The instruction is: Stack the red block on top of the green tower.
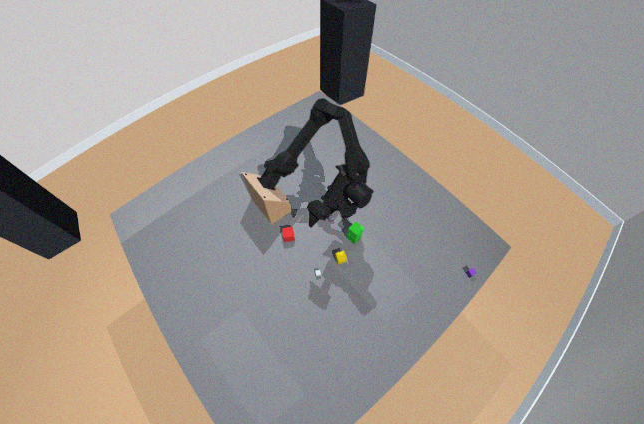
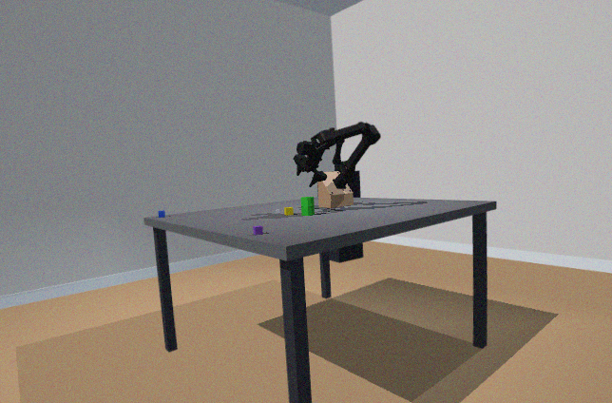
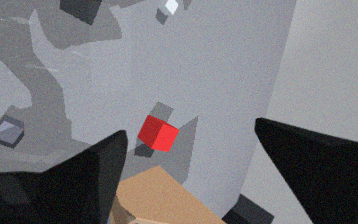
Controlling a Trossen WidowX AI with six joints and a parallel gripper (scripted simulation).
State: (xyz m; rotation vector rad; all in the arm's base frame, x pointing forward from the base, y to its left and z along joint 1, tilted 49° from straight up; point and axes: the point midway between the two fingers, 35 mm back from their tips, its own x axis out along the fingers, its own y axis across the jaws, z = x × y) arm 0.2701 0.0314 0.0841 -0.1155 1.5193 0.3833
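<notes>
The red block lies 80 mm behind my gripper tip, 80 mm to the right of it and 130 mm below it. Also, from my gripper tip: yellow block 110 mm ahead, 30 mm to the left, 130 mm below; then purple block 460 mm ahead, 420 mm to the left, 140 mm below; then small white block 110 mm ahead, 70 mm to the right, 140 mm below.
</notes>
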